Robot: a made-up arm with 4 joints.
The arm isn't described. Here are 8 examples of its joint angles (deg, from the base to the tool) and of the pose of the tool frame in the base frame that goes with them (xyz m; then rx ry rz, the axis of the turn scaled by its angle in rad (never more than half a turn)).
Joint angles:
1: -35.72 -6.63 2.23 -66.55
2: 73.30 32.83 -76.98 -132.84
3: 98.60 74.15 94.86 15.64
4: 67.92 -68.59 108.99 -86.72
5: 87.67 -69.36 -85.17 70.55
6: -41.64 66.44 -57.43 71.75
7: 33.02 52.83 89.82 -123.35
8: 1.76 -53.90 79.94 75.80
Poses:
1: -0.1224 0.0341 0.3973 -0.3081 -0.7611 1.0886
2: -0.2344 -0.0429 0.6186 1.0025 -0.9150 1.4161
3: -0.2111 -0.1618 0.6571 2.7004 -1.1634 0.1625
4: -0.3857 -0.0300 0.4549 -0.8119 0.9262 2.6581
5: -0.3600 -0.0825 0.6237 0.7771 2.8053 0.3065
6: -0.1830 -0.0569 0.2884 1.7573 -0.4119 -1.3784
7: -0.3731 -0.1494 0.3523 0.1376 1.7147 0.6677
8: -0.3223 -0.0673 0.4136 -0.9138 -0.8162 -0.9241
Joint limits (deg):
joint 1: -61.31..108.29
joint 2: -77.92..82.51
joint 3: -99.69..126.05
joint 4: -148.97..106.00
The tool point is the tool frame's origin. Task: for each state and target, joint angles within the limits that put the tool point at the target. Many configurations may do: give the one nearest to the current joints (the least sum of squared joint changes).
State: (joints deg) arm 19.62 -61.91 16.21 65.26
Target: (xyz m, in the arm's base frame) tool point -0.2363 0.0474 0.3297
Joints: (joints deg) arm -19.64 -77.92 -34.26 19.20
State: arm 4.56 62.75 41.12 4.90
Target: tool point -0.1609 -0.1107 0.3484
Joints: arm -18.38 26.04 37.34 -41.42
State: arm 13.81 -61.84 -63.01 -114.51
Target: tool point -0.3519 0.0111 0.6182
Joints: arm 49.67 -63.21 -42.98 -102.59
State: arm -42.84 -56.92 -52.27 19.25
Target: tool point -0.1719 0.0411 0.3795
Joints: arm -31.67 -34.22 -63.01 -2.35
